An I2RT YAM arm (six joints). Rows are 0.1 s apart.
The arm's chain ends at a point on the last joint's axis. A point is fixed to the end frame.
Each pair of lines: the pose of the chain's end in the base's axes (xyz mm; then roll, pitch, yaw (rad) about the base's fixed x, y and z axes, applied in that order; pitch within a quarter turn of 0, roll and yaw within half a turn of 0), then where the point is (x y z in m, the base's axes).
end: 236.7 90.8 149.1 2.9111 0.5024 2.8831
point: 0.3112 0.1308 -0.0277
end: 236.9 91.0 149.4 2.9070 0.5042 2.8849
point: 0.3117 0.1318 -0.0271
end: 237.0 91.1 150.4 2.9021 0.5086 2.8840
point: 0.3127 0.1326 -0.0256
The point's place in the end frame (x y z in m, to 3 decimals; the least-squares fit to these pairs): 0.031 0.014 0.193
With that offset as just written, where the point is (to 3 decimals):
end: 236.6 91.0 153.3 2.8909 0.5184 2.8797
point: 0.314 0.134 -0.021
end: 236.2 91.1 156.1 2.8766 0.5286 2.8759
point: 0.316 0.136 -0.017
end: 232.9 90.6 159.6 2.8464 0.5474 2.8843
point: 0.316 0.141 -0.011
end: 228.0 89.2 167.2 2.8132 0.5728 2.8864
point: 0.315 0.144 0.001
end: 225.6 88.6 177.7 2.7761 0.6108 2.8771
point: 0.320 0.148 0.016
